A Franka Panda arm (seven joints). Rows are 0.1 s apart.
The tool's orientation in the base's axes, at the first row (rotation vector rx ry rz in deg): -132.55 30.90 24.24
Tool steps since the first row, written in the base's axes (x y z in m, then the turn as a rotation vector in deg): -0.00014 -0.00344 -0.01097 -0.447 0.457 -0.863; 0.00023 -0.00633 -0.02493 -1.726 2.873 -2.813; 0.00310 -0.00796 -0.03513 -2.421 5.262 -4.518; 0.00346 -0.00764 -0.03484 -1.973 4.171 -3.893; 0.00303 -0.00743 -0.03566 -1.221 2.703 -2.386; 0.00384 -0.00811 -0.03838 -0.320 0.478 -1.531
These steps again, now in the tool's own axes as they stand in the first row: 0.00562 0.00859 0.00518 -0.120 0.410 0.985; 0.01286 0.01827 0.01275 -0.978 0.558 4.228; 0.02025 0.02375 0.01825 -1.436 0.298 7.198; 0.02035 0.02320 0.01822 -1.046 0.440 5.929; 0.02029 0.02374 0.01900 -0.689 0.179 3.739; 0.02237 0.02534 0.02028 0.279 0.715 1.444
